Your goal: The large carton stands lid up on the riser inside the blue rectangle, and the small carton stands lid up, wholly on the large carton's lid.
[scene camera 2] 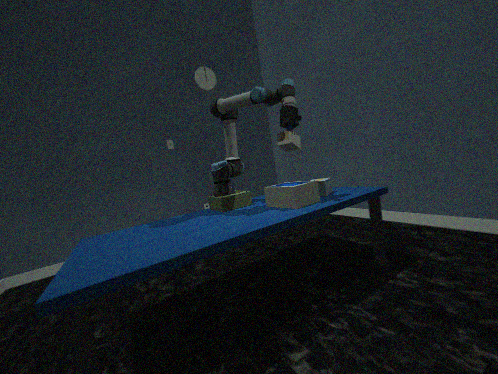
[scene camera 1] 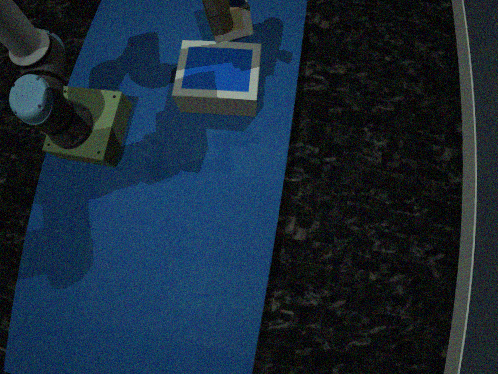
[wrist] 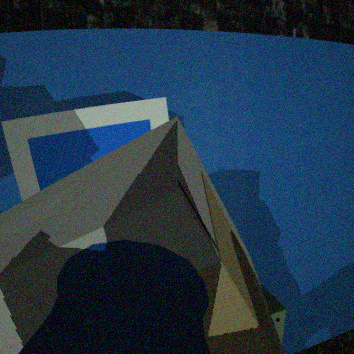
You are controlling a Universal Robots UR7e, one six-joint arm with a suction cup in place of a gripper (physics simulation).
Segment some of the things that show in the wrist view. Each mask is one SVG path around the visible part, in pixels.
My suction cup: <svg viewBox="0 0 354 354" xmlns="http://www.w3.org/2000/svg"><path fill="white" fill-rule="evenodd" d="M205 282L188 259L161 245L127 239L91 244L66 260L56 277L57 297L48 316L18 354L210 354L205 340L203 316L209 303Z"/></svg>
A small carton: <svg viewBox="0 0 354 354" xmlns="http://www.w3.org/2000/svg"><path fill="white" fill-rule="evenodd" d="M177 116L84 165L0 213L0 354L18 354L48 316L57 297L56 277L70 256L91 244L122 239L161 245L188 259L205 282L209 301L203 316L205 340L210 354L284 354L250 255Z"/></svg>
A riser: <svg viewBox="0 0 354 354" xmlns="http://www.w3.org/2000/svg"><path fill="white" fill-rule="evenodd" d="M166 97L84 107L1 121L21 200L168 121Z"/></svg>
